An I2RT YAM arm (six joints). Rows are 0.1 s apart.
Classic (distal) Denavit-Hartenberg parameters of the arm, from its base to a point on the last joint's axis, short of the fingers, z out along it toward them. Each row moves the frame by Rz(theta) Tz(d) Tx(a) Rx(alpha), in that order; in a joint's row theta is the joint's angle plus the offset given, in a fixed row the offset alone. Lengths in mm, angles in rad.
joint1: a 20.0; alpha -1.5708; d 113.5; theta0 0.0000
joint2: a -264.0; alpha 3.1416; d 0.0; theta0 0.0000
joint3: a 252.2; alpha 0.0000; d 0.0; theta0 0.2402
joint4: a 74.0; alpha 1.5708; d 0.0; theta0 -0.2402
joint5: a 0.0; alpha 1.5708; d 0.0; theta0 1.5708
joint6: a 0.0; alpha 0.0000; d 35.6; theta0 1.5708
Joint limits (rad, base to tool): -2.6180..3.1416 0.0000..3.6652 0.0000..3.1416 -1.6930..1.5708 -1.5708..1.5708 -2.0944..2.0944
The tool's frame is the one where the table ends.
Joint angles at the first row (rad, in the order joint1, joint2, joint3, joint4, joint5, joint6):
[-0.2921 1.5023 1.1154 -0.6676 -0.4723 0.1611]
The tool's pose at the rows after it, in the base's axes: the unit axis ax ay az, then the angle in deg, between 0 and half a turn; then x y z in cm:
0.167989 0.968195 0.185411 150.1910 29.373 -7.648 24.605
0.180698 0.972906 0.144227 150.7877 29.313 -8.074 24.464
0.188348 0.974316 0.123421 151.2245 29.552 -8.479 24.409
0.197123 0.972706 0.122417 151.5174 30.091 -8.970 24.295
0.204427 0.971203 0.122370 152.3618 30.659 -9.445 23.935
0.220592 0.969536 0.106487 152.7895 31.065 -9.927 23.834
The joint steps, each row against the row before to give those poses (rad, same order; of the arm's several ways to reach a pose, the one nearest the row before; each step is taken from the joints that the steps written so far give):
[-0.0096 0.0023 0.0003 -0.0130 0.0600 -0.0123]
[-0.0051 0.0040 0.0038 -0.0095 0.0817 -0.0047]
[-0.0057 0.0149 0.0148 -0.0070 0.0405 -0.0026]
[-0.0094 0.0274 0.0230 -0.0009 0.0019 0.0073]
[-0.0084 0.0332 0.0217 -0.0040 0.0005 0.0041]
[-0.0063 0.0216 0.0201 -0.0029 0.0350 0.0173]

